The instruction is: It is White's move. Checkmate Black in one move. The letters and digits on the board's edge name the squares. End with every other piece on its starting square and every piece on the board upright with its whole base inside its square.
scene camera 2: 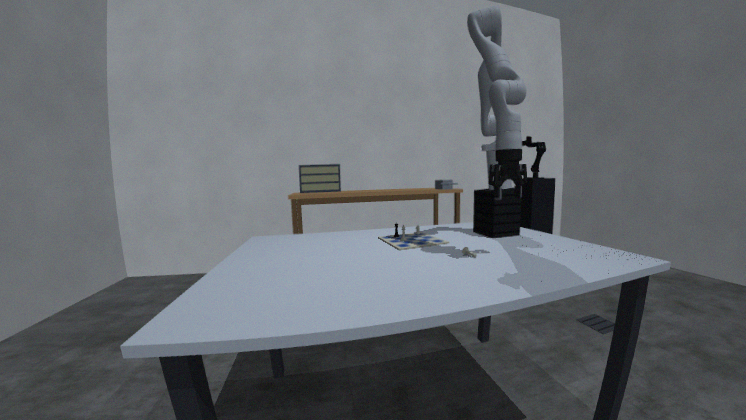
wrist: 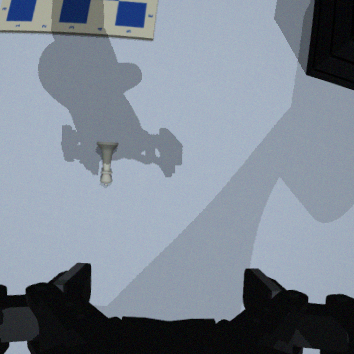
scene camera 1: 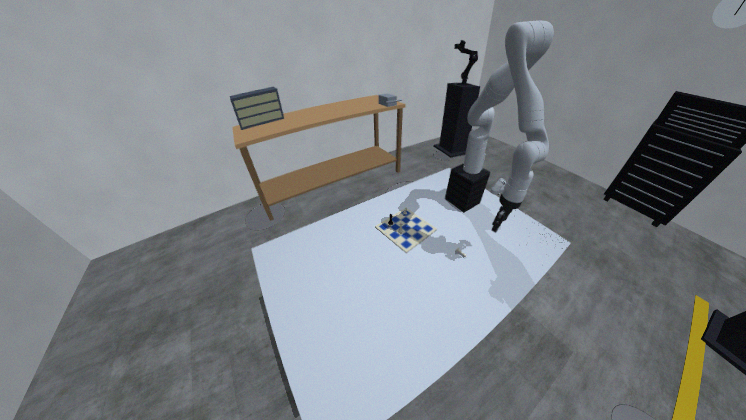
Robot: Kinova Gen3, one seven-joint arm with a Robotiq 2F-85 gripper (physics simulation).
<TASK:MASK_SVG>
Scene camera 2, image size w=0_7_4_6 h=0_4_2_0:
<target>my gripper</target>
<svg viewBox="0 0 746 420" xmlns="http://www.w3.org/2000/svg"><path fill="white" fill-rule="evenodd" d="M496 150L496 161L498 164L490 165L488 184L494 187L494 199L502 200L501 186L507 179L511 179L516 185L514 197L521 198L522 185L527 183L526 164L519 164L519 161L522 160L522 149Z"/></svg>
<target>chessboard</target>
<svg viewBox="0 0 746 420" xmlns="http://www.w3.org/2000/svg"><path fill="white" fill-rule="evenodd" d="M449 243L423 232L419 232L420 234L405 234L406 241L401 240L402 234L398 234L399 237L394 237L394 235L378 237L398 250Z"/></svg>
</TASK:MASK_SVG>
